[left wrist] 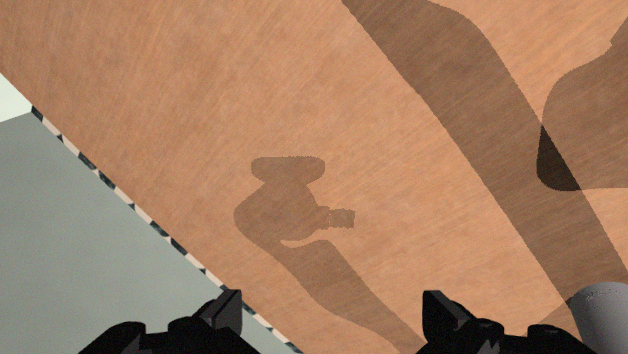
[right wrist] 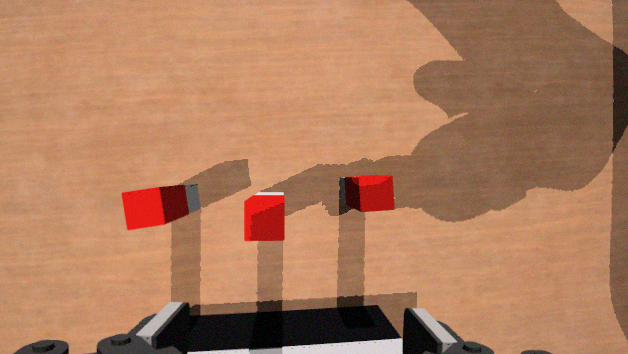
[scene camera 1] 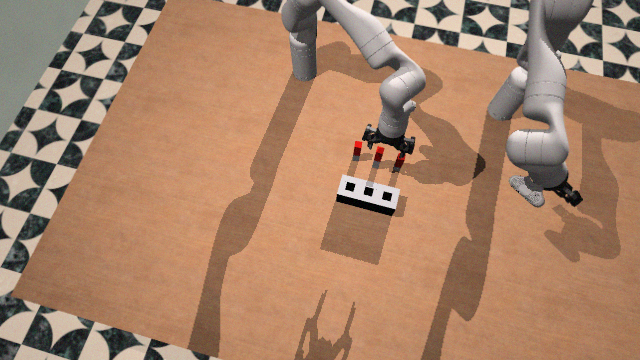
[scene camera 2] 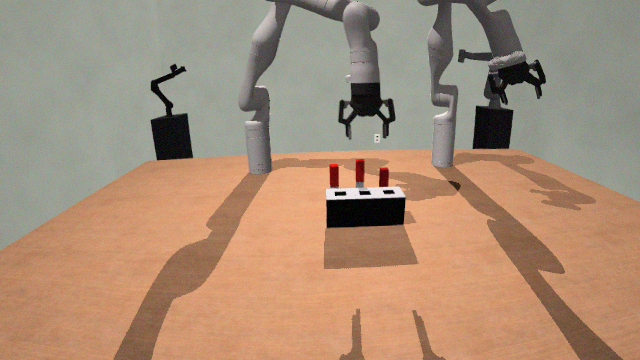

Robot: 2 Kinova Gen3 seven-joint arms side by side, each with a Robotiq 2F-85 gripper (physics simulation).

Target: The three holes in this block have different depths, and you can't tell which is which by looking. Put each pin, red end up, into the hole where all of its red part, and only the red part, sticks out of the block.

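Seen in the pictures: left gripper, fingertip midpoint: [left wrist: 331, 310] [scene camera 2: 522, 100]; right gripper, fingertip midpoint: [right wrist: 297, 329] [scene camera 1: 385, 151] [scene camera 2: 367, 138]; left arm's base, link origin: [left wrist: 604, 304] [scene camera 1: 500, 110] [scene camera 2: 441, 164]; right arm's base, link origin: [scene camera 1: 305, 71] [scene camera 2: 260, 170].
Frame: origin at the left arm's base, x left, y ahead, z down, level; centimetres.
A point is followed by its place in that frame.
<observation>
The white-topped block [scene camera 1: 359, 188] {z -7.5, x -34.4, y 53.2 cm} [scene camera 2: 365, 212] {z -3.8, x -31.1, y 56.4 cm} [right wrist: 310, 327] {z -4.2, x -28.9, y 48.9 cm} has three square holes, all unoccupied. Behind it three pins stand upright in a row, red ends up, pale grey below: a left pin [scene camera 1: 357, 148] {z -9.8, x -40.3, y 41.5 cm} [scene camera 2: 334, 176] {z -7.6, x -40.3, y 41.5 cm} [right wrist: 144, 209] {z -10.5, x -40.4, y 40.5 cm}, a middle pin [scene camera 1: 379, 154] {z -11.1, x -32.9, y 41.2 cm} [scene camera 2: 360, 171] {z -9.1, x -33.0, y 41.2 cm} [right wrist: 265, 220] {z -12.0, x -33.2, y 40.1 cm} whose top shows highest in scene camera 2, and a right pin [scene camera 1: 399, 161] {z -7.6, x -26.3, y 39.0 cm} [scene camera 2: 383, 177] {z -6.8, x -26.4, y 39.0 cm} [right wrist: 372, 195] {z -9.0, x -26.5, y 38.0 cm}. My right gripper [scene camera 1: 386, 150] {z -19.0, x -31.2, y 43.4 cm} [scene camera 2: 367, 136] {z -19.0, x -31.2, y 43.4 cm} [right wrist: 297, 329] {z -19.0, x -31.2, y 43.4 cm} is open and empty, pointing down above the pins and block. My left gripper [scene camera 1: 571, 201] [scene camera 2: 522, 99] {z -30.8, x 12.4, y 40.8 cm} [left wrist: 331, 310] {z -30.8, x 12.4, y 40.8 cm} is open and empty, raised far to the right.
The wooden table [scene camera 1: 150, 200] {z 0.0, x -97.3, y 84.1 cm} [scene camera 2: 270, 300] {z 0.0, x -45.9, y 85.2 cm} carries both arm bases at its back. Arm shadows cross it, one reaching the right pin. Behind the table in scene camera 2 are two black pedestals [scene camera 2: 172, 137] [scene camera 2: 493, 127] by the wall.
</observation>
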